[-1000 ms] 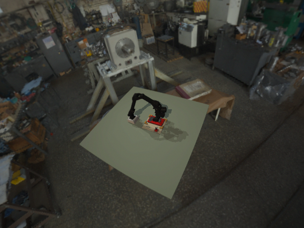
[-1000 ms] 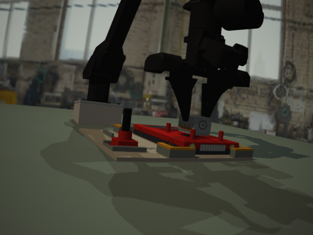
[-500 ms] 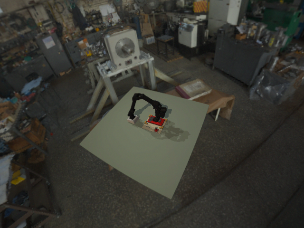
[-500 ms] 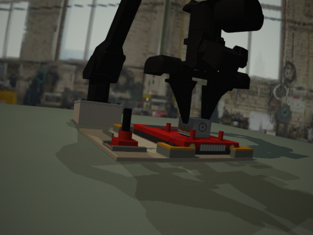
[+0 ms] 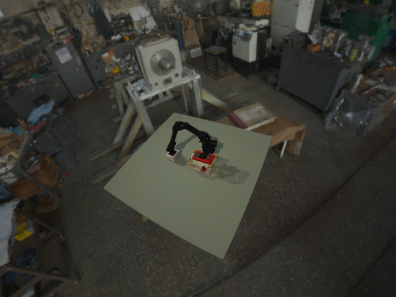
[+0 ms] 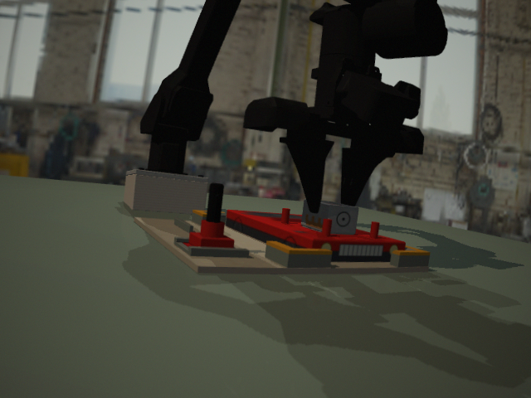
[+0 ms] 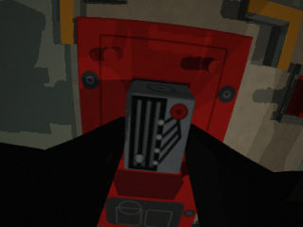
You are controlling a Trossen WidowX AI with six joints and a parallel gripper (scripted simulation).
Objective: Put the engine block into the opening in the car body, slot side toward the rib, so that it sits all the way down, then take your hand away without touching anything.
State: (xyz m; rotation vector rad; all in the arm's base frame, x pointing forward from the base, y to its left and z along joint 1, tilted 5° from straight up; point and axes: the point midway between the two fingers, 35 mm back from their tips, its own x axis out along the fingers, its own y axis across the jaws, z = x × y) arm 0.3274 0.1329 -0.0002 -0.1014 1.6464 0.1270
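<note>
The black post lies 40 mm ahead of my gripper tip, 130 mm to the right of it and 10 mm below it. Also, from my gripper tip: engine block: 10 mm below.
</note>
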